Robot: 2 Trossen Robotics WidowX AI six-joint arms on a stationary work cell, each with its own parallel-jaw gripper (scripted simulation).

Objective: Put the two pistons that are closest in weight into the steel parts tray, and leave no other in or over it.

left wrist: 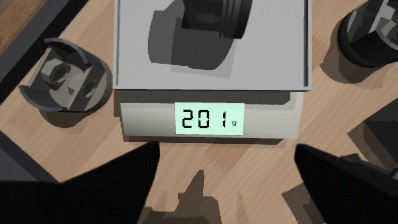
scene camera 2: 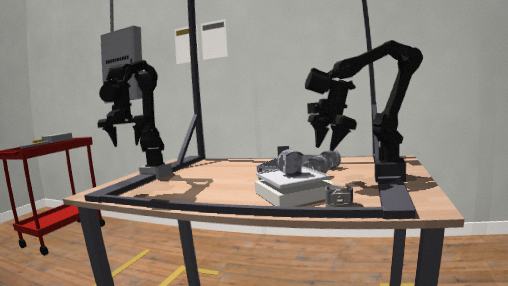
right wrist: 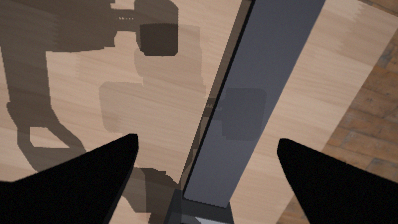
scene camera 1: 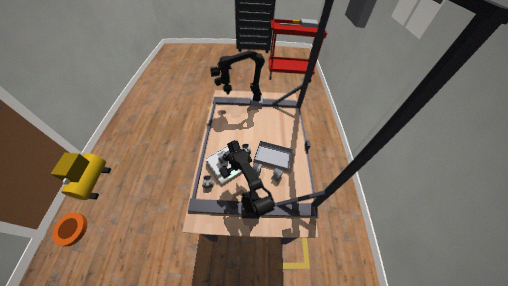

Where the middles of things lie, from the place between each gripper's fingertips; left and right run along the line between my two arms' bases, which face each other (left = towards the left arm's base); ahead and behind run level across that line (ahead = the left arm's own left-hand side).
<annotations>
Right now my left hand is 100 mm above the scale plate (scene camera 2: 277, 178), 90 mm to the left of it and 90 mm short of it. The rest, counted from my left hand: steel parts tray (scene camera 1: 269, 154) (240 mm behind, 180 mm to the right, 140 mm below); then white scale (scene camera 2: 297, 195) (120 mm below, 90 mm to the right, 80 mm ahead).
The scale plate lies 4 cm behind my right hand, 56 cm to the left of it and 14 cm below it. Round my right hand: steel parts tray 37 cm behind, 48 cm to the left, 19 cm below; white scale 5 cm behind, 57 cm to the left, 16 cm below.
</annotations>
